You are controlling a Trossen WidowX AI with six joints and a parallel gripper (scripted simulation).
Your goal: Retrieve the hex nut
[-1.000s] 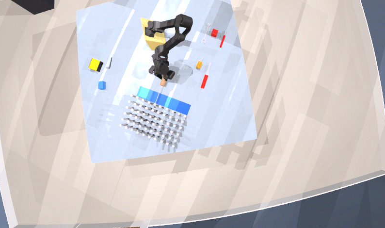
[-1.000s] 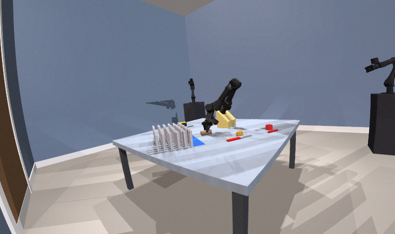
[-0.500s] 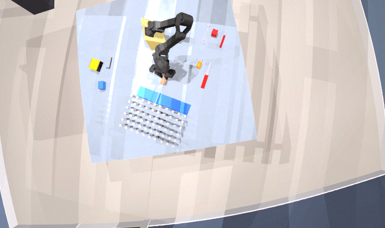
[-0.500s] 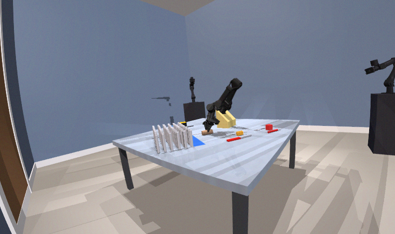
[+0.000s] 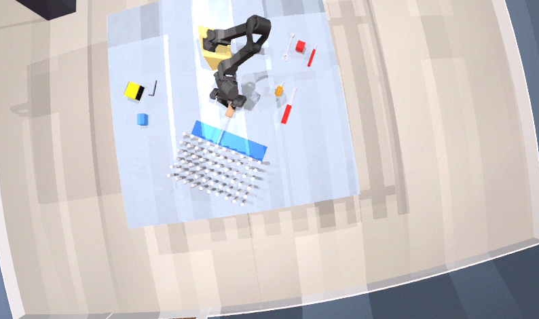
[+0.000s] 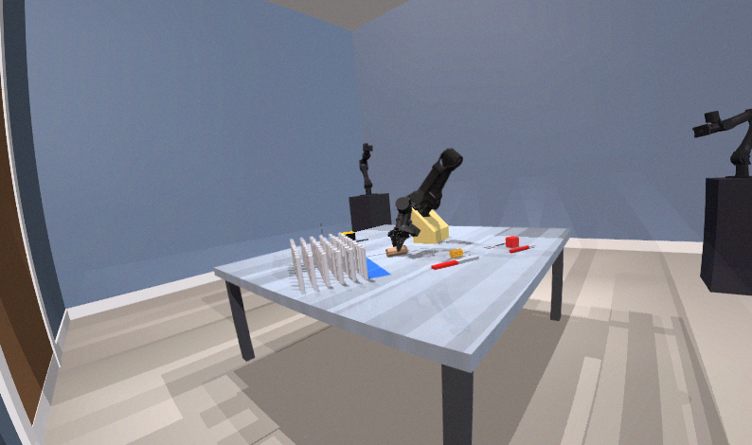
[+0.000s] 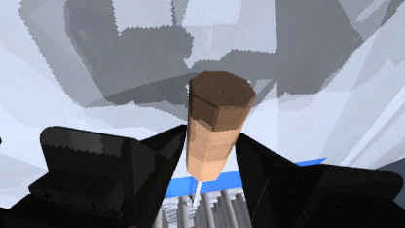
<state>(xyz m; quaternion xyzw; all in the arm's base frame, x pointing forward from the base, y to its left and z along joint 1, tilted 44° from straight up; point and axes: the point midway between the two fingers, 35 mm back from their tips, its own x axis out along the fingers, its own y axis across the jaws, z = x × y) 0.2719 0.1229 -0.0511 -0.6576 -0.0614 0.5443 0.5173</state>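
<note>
Right now my gripper tip is 9 cm short of the wooden-handled tool and 5 cm to the left of it. From my gripper tip the other things lie so: blue taped strip (16 cm ahead, 4 cm to the right, 2 cm below); orange stub tool (7 cm behind, 26 cm to the left); grey fork tool (30 cm behind, 35 cm to the left, 1 cm below).
</note>
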